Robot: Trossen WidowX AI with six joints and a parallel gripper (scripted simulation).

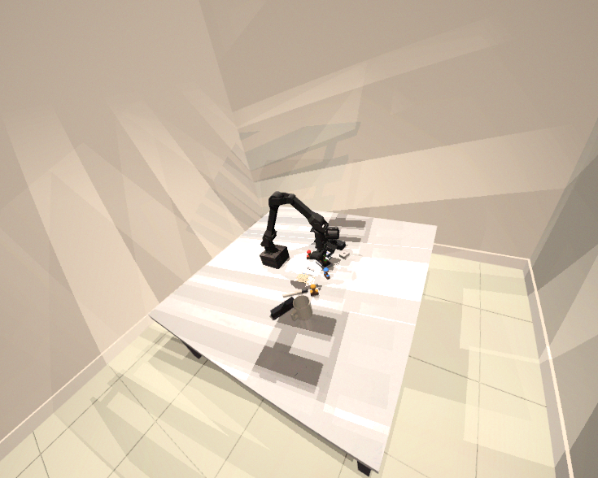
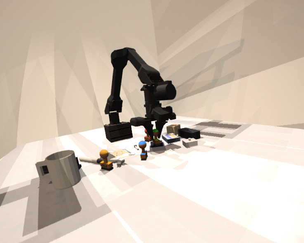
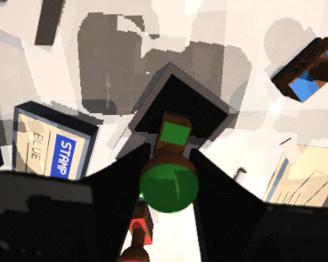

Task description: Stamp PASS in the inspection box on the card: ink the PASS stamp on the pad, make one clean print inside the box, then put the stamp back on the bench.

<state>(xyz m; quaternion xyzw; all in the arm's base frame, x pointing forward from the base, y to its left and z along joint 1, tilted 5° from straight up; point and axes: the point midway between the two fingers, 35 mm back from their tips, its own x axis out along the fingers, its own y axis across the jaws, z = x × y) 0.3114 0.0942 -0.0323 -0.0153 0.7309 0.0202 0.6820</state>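
The green-knobbed stamp lies right at my gripper tip. Round my gripper tip: blue-knobbed stamp: 7 cm ahead, 9 cm to the right, 2 cm below; red-knobbed stamp: 10 cm behind, 1 cm to the left, 2 cm below; ink pad: 3 cm below.
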